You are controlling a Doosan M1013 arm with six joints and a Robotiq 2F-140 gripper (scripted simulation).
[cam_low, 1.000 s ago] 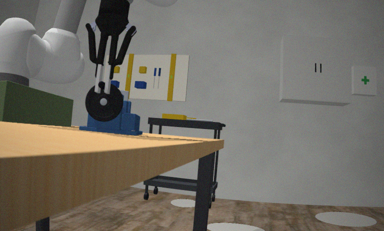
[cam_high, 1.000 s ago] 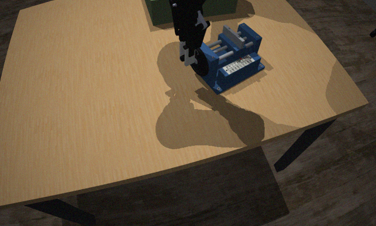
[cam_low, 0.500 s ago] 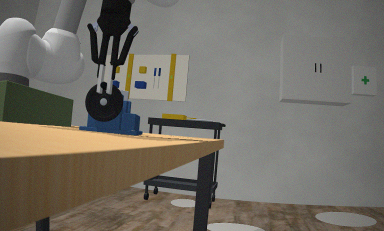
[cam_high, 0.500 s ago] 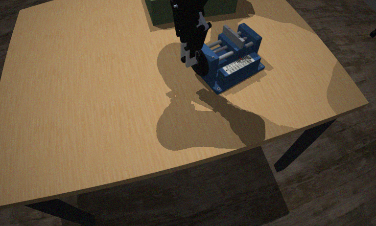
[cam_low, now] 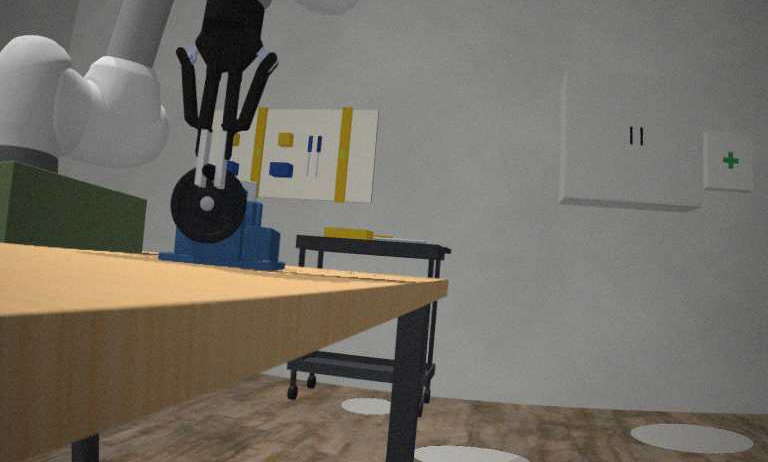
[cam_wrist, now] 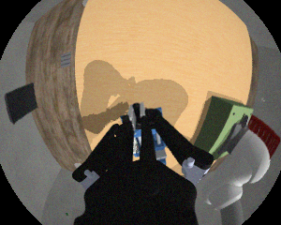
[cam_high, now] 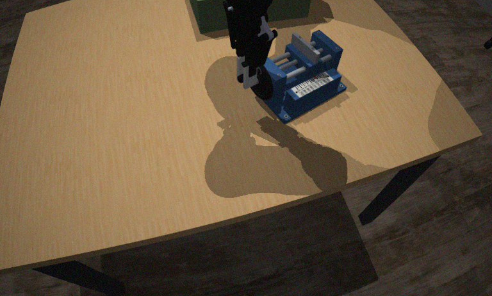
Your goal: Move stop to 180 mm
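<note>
The handwheel is 1 cm behind my hand, 2 cm to the left of it and 2 cm below it. The rest, counted from my hand: stop plate 3 cm behind, 16 cm to the left, 4 cm below.
</note>
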